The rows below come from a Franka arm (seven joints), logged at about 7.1 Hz.
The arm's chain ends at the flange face. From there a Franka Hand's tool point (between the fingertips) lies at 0.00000 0.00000 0.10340 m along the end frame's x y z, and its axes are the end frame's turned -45 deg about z.
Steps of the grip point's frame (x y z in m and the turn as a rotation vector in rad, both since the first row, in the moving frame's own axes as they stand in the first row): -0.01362, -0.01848, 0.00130, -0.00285, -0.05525, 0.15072; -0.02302, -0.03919, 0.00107, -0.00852, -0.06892, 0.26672; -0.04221, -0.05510, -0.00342, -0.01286, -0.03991, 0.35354; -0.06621, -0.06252, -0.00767, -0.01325, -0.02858, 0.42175; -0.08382, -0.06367, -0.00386, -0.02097, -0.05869, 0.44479
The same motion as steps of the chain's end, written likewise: -0.01856, -0.00738, 0.00146, -0.04108, -0.03705, 0.15072; -0.03888, -0.01644, 0.00132, -0.05476, -0.04271, 0.26672; -0.06620, -0.01255, -0.00333, -0.03731, -0.01913, 0.35354; -0.08930, -0.00013, -0.00762, -0.02958, -0.01084, 0.42175; -0.10035, 0.00922, -0.00366, -0.05633, -0.02667, 0.44479
